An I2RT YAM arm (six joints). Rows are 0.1 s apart.
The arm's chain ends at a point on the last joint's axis. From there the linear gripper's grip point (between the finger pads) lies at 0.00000 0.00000 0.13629 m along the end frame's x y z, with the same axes.
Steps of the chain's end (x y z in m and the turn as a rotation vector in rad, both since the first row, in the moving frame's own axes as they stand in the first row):
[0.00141 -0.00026 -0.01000 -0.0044 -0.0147 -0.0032]
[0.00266 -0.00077 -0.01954 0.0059 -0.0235 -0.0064]
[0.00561 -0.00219 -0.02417 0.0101 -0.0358 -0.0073]
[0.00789 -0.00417 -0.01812 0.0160 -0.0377 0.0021]
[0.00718 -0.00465 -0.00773 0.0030 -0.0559 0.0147]
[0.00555 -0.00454 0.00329 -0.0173 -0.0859 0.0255]
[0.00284 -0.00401 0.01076 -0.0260 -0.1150 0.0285]
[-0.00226 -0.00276 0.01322 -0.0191 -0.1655 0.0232]
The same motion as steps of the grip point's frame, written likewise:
[-0.00059 0.00034 -0.01002 -0.0044 -0.0147 -0.0032]
[-0.00055 -0.00156 -0.01958 0.0059 -0.0235 -0.0064]
[0.00073 -0.00355 -0.02426 0.0101 -0.0358 -0.0073]
[0.00276 -0.00636 -0.01823 0.0160 -0.0377 0.0021]
[-0.00043 -0.00511 -0.00794 0.0030 -0.0559 0.0147]
[-0.00617 -0.00233 0.00277 -0.0173 -0.0859 0.0255]
[-0.01285 -0.00070 0.00981 -0.0260 -0.1150 0.0285]
[-0.02474 -0.00043 0.01133 -0.0191 -0.1655 0.0232]

